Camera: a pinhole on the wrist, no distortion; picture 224 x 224 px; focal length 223.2 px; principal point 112.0 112.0 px. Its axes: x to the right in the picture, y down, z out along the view. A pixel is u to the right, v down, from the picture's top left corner.
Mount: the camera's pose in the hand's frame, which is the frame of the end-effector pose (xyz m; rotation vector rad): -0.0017 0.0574 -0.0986 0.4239 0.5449 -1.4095
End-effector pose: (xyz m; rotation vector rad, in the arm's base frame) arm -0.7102 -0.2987 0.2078 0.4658 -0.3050 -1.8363
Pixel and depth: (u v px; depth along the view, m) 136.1 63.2 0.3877
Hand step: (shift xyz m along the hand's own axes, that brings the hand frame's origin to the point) -0.0420 -0.2120 0.1930
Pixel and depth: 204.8 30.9 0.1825
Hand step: -0.0427 -0.1178 0.0066
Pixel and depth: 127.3 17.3 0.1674
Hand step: -0.0537 -0.0578 0.0326
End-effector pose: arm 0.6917 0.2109 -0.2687 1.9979 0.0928 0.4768
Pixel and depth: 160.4 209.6 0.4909
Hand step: 0.2706 -0.2876 0.2258
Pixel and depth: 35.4 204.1 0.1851
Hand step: 0.0888 0.0102 0.0850
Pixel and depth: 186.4 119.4 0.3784
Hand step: 0.0598 -0.2626 0.1318
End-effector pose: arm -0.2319 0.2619 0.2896 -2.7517 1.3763 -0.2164
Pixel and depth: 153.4 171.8 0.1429
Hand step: 0.0532 -0.0424 -0.0005
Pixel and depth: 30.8 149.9 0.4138
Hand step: 0.1002 -0.0536 0.3211
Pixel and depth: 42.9 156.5 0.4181
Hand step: 0.1152 -0.0714 0.3116
